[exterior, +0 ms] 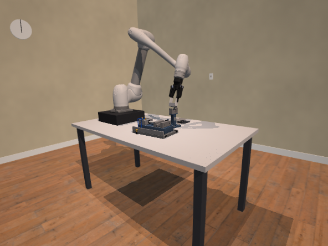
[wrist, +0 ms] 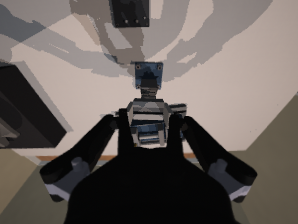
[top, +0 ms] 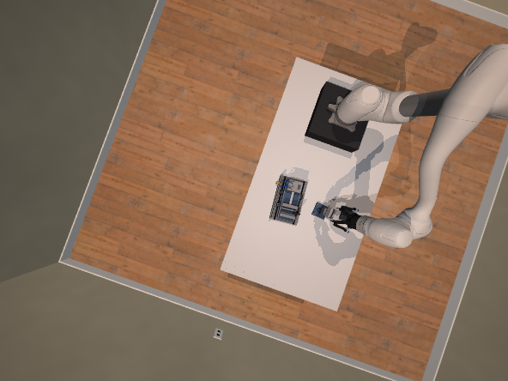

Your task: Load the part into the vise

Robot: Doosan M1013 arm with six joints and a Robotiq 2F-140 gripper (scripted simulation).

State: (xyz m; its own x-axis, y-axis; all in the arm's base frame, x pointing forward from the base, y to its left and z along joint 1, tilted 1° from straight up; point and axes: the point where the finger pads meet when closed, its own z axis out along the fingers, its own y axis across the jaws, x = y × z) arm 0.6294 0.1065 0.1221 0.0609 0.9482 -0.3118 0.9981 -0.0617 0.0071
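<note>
My hand is 2 cm above the part and 1 cm to the left of it. Round my hand: vise base: 23 cm to the right, 17 cm below, 1 cm ahead.
</note>
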